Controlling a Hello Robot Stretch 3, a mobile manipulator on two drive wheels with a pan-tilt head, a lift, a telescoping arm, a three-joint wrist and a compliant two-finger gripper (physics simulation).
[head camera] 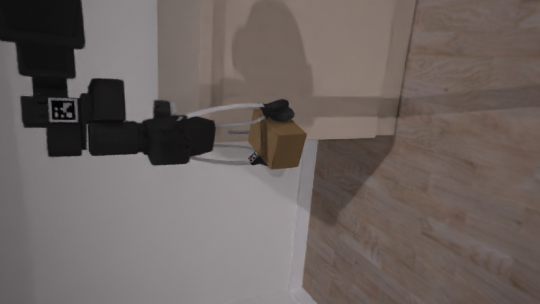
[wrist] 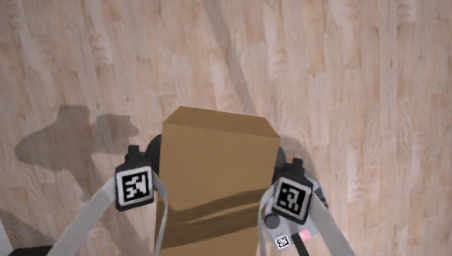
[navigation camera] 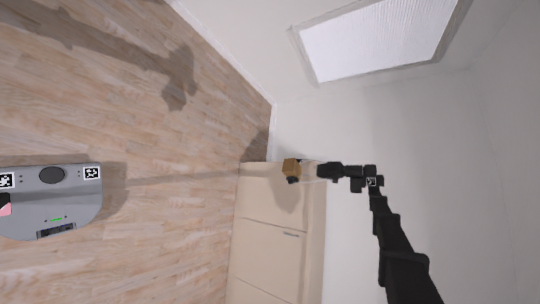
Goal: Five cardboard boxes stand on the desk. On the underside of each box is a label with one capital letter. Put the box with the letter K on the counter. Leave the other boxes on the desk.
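Frame: origin at the robot's base, x ahead, y left, z up, level; centimetres.
Where they show: gripper, between the fingertips: (wrist: 216,156); robot's base, origin of its link: (navigation camera: 52,174).
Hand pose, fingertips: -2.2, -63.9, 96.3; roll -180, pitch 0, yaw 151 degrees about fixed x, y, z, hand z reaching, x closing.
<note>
Each offset is from my fingertips to the top centre of the thing, as dx, dy, dz. "spot": to the spot under its first point. Level surfaces: height alone.
A plain brown cardboard box @(+0.6, +0.9, +5.5) (head camera: 287,147) (navigation camera: 290,168) (wrist: 217,172) is held in the air between the two fingertips of my gripper (head camera: 270,135) (navigation camera: 295,170) (wrist: 216,156). The fingertips press on opposite sides of the box, so the gripper is shut on it. No letter shows on the visible faces; the underside label is hidden. The beige counter (head camera: 350,50) (navigation camera: 315,250) shows behind the box in the head and navigation views, with the box near its end by the wall. The height between box and counter top is hard to tell. The desk and the other boxes do not show.
A white wall (head camera: 210,230) (navigation camera: 425,130) stands close to the gripper and arm (navigation camera: 400,245). A window @(spot: +106.8, -97.6, +51.6) (navigation camera: 375,40) is in the wall. The wooden floor @(dz -96.3) (head camera: 450,190) (navigation camera: 140,125) (wrist: 325,60) and my grey base (navigation camera: 70,200) (wrist: 290,227) lie below.
</note>
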